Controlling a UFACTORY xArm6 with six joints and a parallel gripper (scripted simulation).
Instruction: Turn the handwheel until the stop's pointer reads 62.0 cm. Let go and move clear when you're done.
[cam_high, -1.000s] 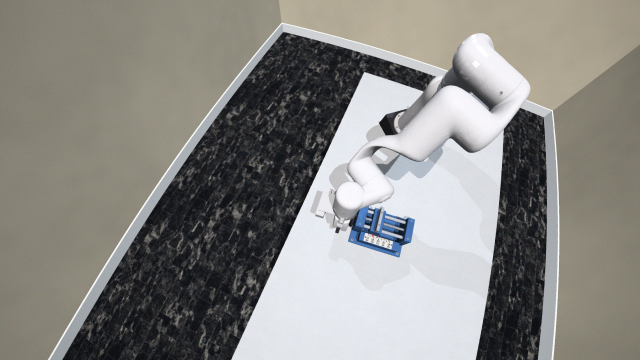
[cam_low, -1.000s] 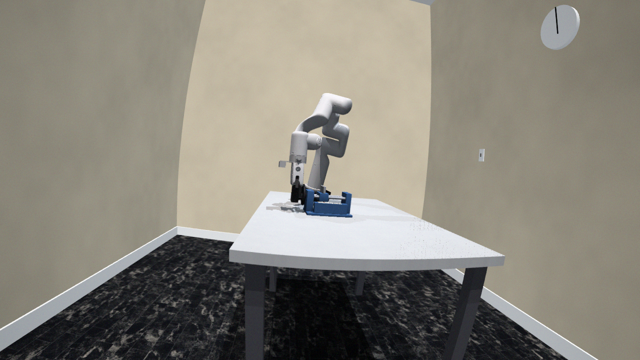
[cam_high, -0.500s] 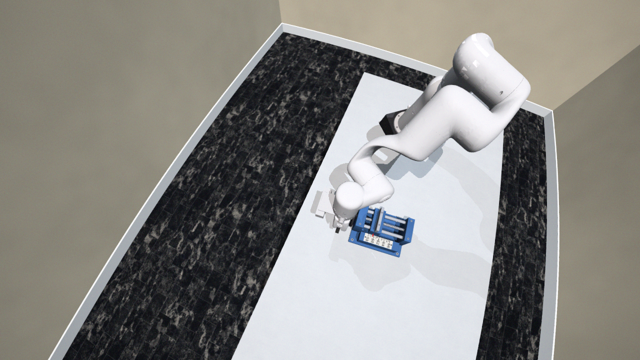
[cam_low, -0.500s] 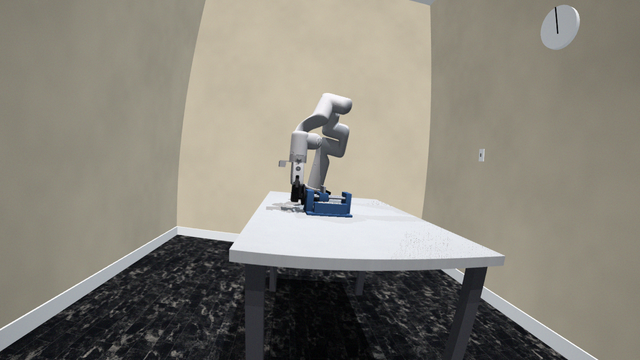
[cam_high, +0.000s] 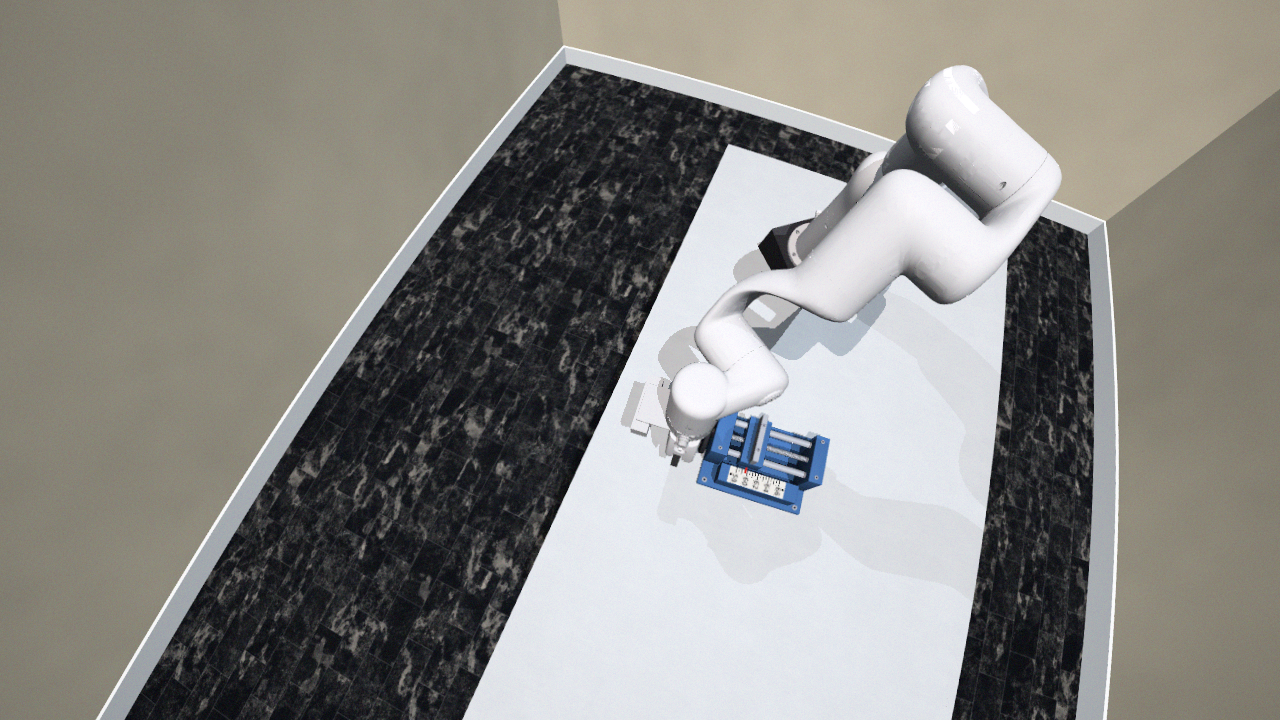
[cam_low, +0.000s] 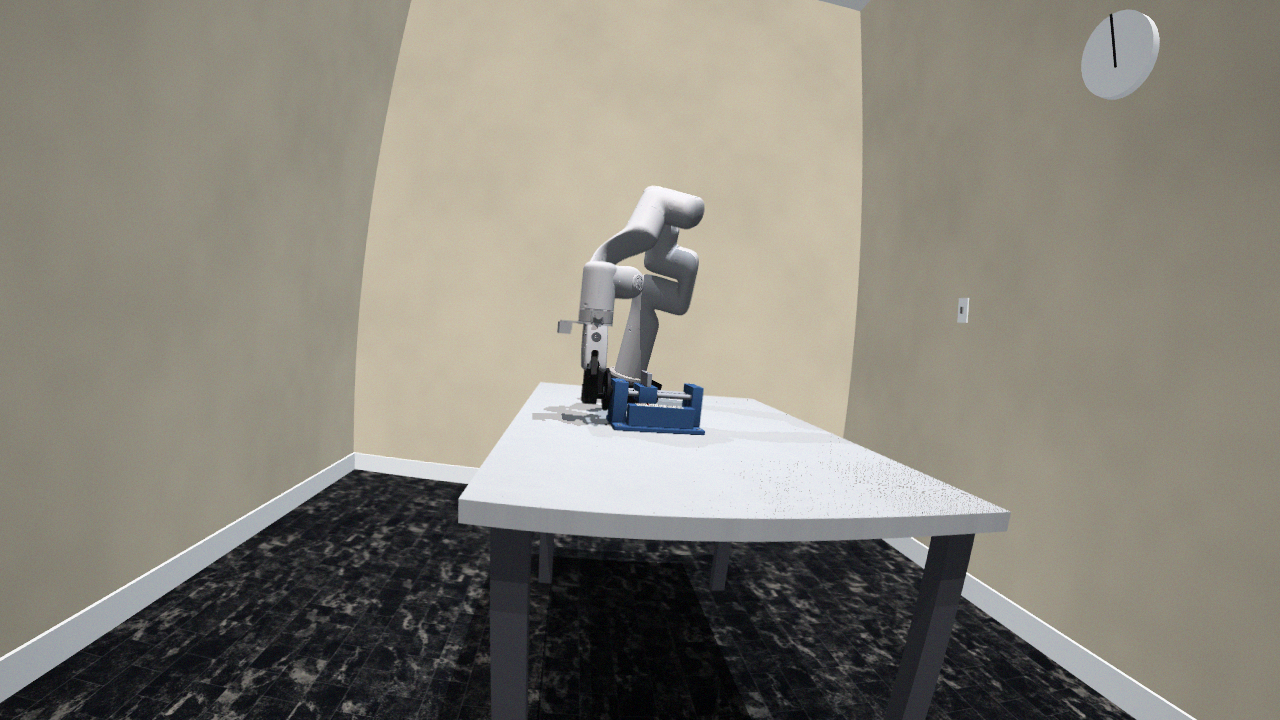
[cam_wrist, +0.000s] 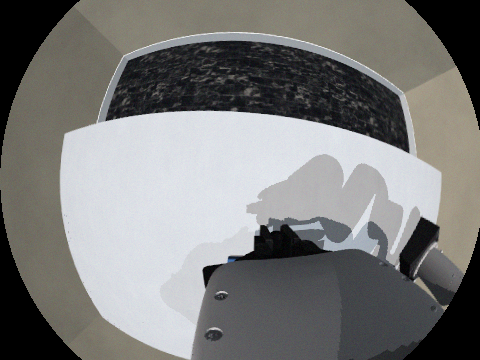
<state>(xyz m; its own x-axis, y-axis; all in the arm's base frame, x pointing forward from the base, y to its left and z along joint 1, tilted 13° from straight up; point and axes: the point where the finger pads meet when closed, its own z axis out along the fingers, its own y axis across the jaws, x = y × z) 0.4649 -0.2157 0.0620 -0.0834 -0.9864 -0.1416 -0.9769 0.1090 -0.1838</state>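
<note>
Right now my hand is 10 mm past the handwheel and 20 mm to the right of it. Round my hand: stop 10 mm behind, 130 mm to the left, 20 mm above.
</note>
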